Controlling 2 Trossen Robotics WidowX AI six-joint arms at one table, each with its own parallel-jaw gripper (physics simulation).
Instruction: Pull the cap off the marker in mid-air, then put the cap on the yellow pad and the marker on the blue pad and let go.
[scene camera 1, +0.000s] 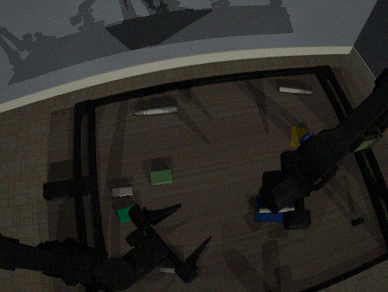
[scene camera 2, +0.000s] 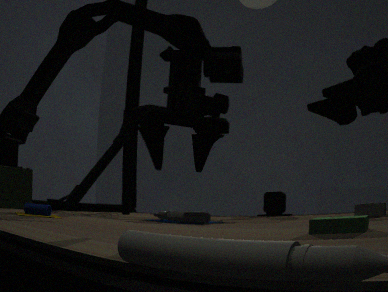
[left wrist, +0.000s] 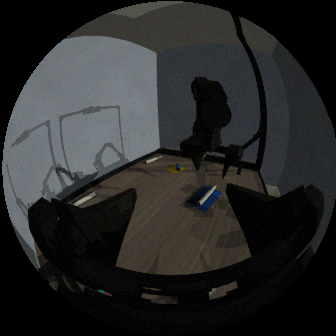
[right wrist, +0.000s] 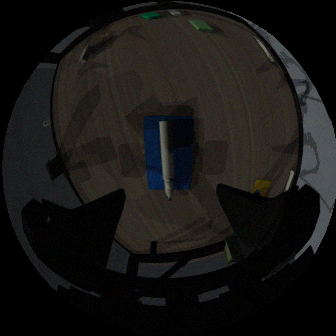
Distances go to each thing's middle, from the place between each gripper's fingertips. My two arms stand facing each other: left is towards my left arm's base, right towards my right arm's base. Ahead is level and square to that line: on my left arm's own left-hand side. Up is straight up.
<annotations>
Now: left hand 3 cm past the blue pad (right wrist: 182, 126), 23 cm to the left of it and 19 cm above it.
The blue pad lies 1 cm to the left of my right hand and 9 cm below it.
</annotations>
